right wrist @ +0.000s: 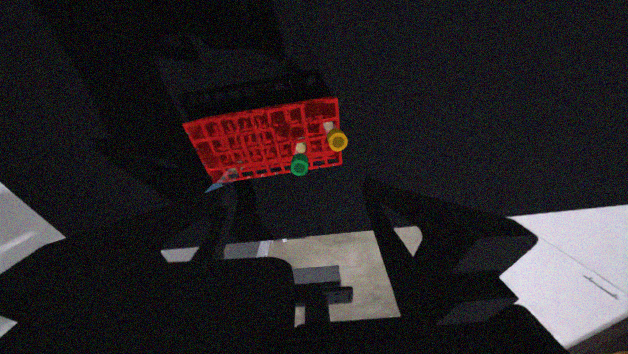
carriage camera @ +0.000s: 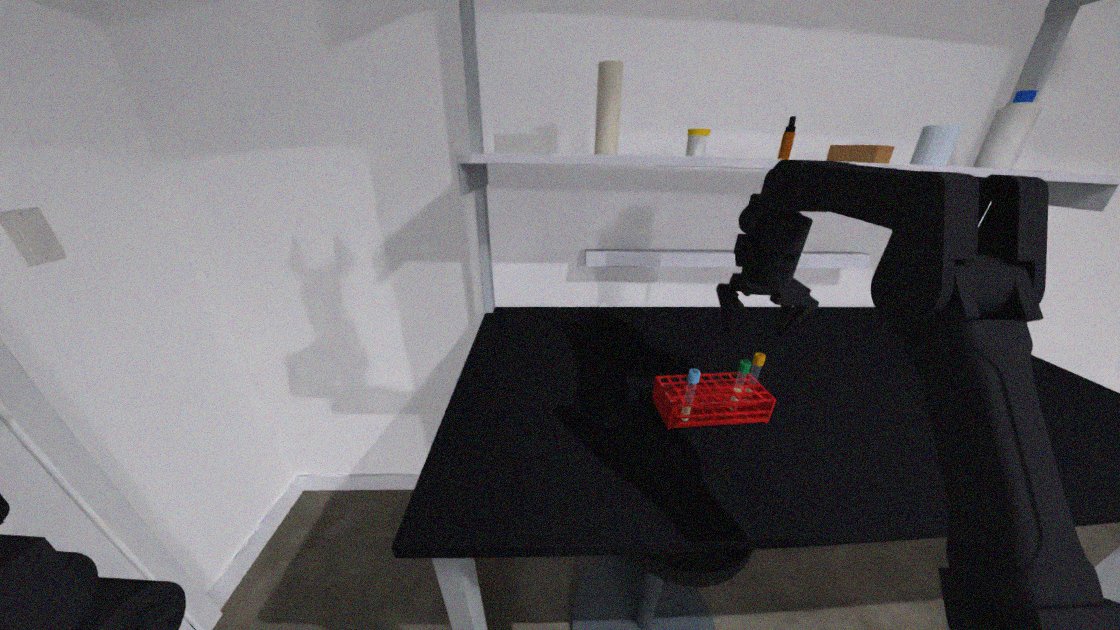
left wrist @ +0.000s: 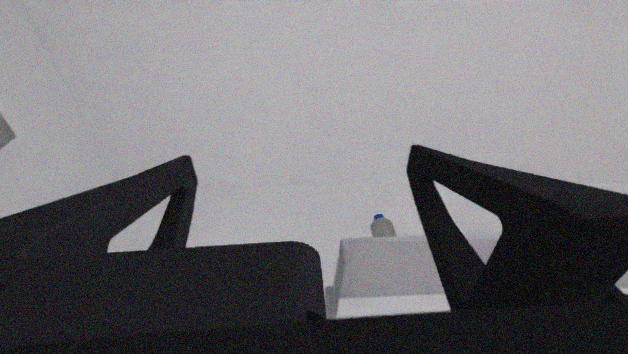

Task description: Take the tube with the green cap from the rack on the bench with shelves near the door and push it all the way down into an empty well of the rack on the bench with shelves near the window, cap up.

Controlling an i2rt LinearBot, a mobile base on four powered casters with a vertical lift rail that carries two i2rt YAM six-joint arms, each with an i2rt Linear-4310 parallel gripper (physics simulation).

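Places are measured from the left arm's base along level axes (x left, y ahead, z down), in centimetres.
Pixels of known places: left gripper, fingertip midpoint: [left wrist: 303, 162]; right gripper, fingertip midpoint: [right wrist: 300, 187] [carriage camera: 752, 333]; right arm's base, link origin: [right wrist: 316, 295].
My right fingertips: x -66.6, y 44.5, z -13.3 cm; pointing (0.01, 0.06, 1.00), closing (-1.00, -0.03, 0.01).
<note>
Ahead of a thing's pixels: the offset from my right fingertips to its top centre. "spot": to the spot under its first point. Level surfaces: height alone.
A red rack {dx +4.7, dy -0.3, dz +11.6 cm} [carriage camera: 720, 424] [right wrist: 192, 131] stands on the black bench top {dz +17.3 cm} [carriage camera: 501, 470] [right wrist: 450, 125]. The green-capped tube {dx +0.4, dy -1.0, dz +5.3 cm} [carriage camera: 744, 367] [right wrist: 299, 165] stands in it cap up, near its right end, beside the orange-yellow-capped tube {dx -3.7, dy +1.6, dz +5.3 cm} [carriage camera: 758, 359] [right wrist: 338, 141]. A blue-capped tube {spot: dx +11.3, dy -4.9, dz +5.8 cm} [carriage camera: 693, 376] [right wrist: 214, 187] stands toward the left end. My right gripper [carriage camera: 755, 327] [right wrist: 300, 187] is open and empty, pointing down above and behind the rack in the carriage view, apart from the tubes. My left gripper [left wrist: 303, 162] is open and empty, facing a pale wall. A second rack does not show.
A shelf [carriage camera: 579, 160] above the bench holds a tall beige cylinder {spot: dx +24.4, dy +30.7, dz -37.6 cm} [carriage camera: 608, 108], a yellow-lidded jar {spot: dx +2.5, dy +35.4, dz -31.4 cm} [carriage camera: 697, 143], an orange bottle {spot: dx -18.5, dy +34.9, dz -31.8 cm} [carriage camera: 786, 144], a brown box {spot: dx -38.7, dy +37.1, dz -30.5 cm} [carriage camera: 859, 153] and a blue-capped bottle [carriage camera: 1008, 134] [left wrist: 383, 227]. An upright post [carriage camera: 474, 117] stands at the bench's left. White walls rise left and behind.
</note>
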